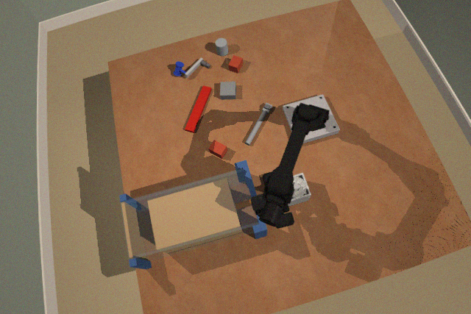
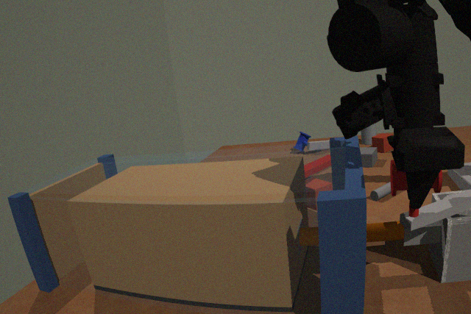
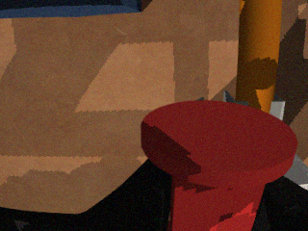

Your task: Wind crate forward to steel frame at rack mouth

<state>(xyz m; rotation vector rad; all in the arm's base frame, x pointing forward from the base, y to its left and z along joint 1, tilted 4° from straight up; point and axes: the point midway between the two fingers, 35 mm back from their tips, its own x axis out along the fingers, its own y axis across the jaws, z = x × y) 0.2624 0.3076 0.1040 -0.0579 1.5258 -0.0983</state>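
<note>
Right now my gripper tip is 70 mm short of the blue frame, 50 mm to the left of it and 10 mm above it. Also, from my gripper tip: red knob (20 mm above); then winch handle (30 mm behind, 20 mm to the right, 10 mm below); then grey winch (100 mm behind, 60 mm to the right, 80 mm below).
</note>
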